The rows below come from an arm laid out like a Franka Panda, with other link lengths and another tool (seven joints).
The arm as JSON. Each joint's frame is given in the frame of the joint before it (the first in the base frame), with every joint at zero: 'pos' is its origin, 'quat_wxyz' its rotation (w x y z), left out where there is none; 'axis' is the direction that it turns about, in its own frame. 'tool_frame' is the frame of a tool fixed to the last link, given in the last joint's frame.
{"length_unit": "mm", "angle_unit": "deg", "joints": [
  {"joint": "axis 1", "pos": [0.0, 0.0, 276.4], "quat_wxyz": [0.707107, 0.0, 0.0, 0.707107], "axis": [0.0, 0.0, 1.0]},
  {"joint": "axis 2", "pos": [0.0, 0.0, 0.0], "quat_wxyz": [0.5, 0.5, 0.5, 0.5], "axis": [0.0, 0.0, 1.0]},
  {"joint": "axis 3", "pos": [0.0, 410.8, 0.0], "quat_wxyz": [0.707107, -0.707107, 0.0, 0.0], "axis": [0.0, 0.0, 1.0]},
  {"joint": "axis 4", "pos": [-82.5, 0.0, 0.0], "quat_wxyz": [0.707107, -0.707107, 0.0, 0.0], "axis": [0.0, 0.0, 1.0]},
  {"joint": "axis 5", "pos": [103.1, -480.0, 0.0], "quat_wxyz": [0.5, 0.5, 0.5, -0.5], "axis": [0.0, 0.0, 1.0]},
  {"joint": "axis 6", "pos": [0.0, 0.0, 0.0], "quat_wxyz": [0.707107, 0.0, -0.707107, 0.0], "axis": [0.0, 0.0, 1.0]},
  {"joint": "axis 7", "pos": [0.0, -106.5, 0.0], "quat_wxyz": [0.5, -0.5, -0.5, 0.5], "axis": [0.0, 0.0, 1.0]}
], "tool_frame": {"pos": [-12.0, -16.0, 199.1], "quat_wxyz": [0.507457, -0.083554, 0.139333, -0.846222]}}
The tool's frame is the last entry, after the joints.
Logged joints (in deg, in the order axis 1, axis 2, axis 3, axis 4, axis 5, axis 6, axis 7), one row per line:
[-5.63, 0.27, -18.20, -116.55, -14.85, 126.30, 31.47]
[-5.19, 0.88, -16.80, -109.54, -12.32, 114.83, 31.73]
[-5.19, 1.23, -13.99, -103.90, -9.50, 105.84, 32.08]
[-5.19, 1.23, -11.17, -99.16, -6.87, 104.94, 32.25]
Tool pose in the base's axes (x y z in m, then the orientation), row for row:
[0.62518, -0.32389, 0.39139, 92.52, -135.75, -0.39]
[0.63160, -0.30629, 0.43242, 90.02, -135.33, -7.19]
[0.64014, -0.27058, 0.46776, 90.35, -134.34, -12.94]
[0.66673, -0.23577, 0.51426, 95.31, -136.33, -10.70]
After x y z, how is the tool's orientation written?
As a rotation vector, in degrees.
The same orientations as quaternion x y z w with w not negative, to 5 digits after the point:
[0.55789, -0.81857, -0.00235, 0.13675]
[0.54701, -0.82234, -0.04369, 0.15045]
[0.54976, -0.81743, -0.07874, 0.15288]
[0.56794, -0.81237, -0.06376, 0.11592]

